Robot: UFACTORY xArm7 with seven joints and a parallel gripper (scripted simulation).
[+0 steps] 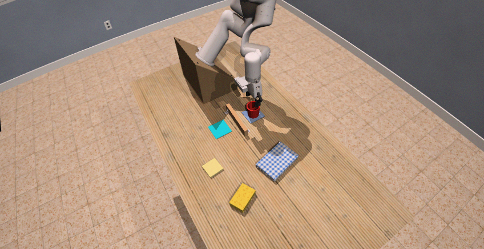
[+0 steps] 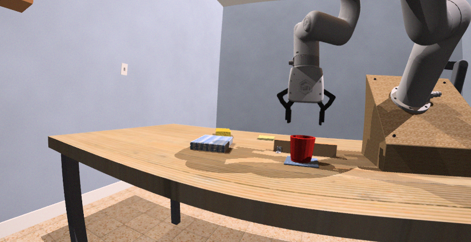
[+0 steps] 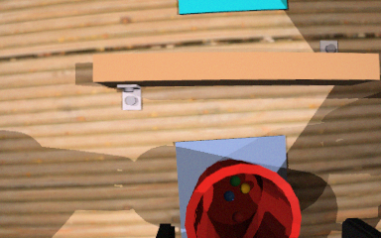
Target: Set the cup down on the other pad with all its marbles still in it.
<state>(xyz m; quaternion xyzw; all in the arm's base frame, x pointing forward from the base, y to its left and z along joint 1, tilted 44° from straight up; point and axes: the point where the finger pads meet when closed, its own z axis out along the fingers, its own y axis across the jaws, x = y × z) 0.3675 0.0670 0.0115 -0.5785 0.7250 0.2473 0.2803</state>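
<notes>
The red cup is 10 cm below my hand. From my hand the other things lie so: cyan pad (4 cm behind, 20 cm to the right, 13 cm below); yellow sponge (35 cm ahead, 36 cm to the right, 11 cm below); wooden rail (2 cm behind, 10 cm to the right, 11 cm below).
</notes>
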